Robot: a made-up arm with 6 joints.
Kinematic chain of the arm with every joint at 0, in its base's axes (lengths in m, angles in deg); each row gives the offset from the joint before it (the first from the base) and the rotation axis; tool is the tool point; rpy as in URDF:
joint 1: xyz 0 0 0.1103 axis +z
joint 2: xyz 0 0 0 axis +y
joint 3: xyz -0.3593 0 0.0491 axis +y
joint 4: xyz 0.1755 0 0.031 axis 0.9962 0 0.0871
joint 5: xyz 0 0 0 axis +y
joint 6: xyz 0.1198 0 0.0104 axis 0.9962 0 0.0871
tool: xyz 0 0 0 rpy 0 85 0
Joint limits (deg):
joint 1: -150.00..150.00
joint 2: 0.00..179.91
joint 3: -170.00..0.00
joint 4: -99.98..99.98
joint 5: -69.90..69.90
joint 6: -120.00..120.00
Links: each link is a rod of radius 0.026 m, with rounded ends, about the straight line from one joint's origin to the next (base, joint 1, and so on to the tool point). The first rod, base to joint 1, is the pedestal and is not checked.
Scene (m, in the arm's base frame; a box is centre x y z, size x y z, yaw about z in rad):
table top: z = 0
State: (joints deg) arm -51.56 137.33 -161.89 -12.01 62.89 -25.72
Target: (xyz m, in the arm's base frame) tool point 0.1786 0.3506 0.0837
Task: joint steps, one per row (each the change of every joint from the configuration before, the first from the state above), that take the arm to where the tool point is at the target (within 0.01 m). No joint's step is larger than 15 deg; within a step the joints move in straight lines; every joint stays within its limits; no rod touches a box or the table.
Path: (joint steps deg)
1: 13.90 0.29 9.04 2.99 0.88 0.00
2: 13.89 0.28 9.05 2.99 0.87 0.00
3: 13.90 0.29 9.04 2.98 0.88 0.00
4: 13.90 0.29 9.04 2.99 0.88 0.00
5: 13.89 0.28 9.05 2.99 0.87 0.00
6: 13.90 0.29 9.04 2.99 0.88 0.00
7: 13.90 0.29 9.04 2.99 0.87 0.00
8: 13.89 0.28 9.05 2.98 0.88 0.00

